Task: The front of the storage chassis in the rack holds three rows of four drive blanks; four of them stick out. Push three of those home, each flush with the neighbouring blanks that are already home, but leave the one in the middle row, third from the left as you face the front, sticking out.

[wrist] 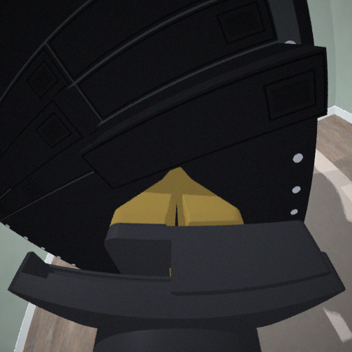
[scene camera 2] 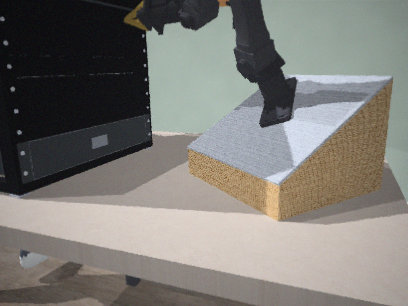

black rack: wrist 105, 105; scene camera 2 64, 125
